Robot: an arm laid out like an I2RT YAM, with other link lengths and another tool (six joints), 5 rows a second.
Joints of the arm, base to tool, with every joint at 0 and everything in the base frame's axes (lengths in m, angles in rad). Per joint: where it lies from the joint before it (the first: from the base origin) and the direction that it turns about. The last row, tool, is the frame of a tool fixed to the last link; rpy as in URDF.
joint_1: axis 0 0 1 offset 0 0 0.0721
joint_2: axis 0 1 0 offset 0.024 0.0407 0.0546
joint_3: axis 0 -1 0 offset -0.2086 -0.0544 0
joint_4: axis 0 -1 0 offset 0.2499 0.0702 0.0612
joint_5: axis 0 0 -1 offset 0.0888 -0.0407 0.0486
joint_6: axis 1 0 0 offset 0.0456 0 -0.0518
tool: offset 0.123 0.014 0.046 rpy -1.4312 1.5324 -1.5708
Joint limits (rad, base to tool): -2.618..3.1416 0..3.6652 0..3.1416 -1.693..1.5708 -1.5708..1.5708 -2.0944..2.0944
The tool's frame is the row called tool.
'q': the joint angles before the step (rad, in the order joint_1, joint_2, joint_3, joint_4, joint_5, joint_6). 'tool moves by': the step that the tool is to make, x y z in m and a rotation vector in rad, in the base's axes. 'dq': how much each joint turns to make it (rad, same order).
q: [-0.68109 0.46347 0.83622 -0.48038 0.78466 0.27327]
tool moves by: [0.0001 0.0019 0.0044 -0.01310 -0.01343 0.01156]
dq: [0.00025 -0.00919 -0.00112 0.01338 -0.01109 -0.00395]
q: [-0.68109 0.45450 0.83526 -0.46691 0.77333 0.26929]
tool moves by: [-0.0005 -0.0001 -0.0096 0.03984 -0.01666 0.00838]
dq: [-0.00022 -0.00069 0.00594 -0.05754 -0.01316 0.05586]
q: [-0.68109 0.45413 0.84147 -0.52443 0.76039 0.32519]
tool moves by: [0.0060 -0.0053 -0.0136 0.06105 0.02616 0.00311]
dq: [0.00038 0.05015 0.03014 -0.06703 -0.00825 0.04120]
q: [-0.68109 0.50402 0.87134 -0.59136 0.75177 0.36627]
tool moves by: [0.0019 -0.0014 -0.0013 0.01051 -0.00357 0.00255]
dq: [-0.00015 0.01458 0.00917 -0.00729 -0.00501 0.01300]
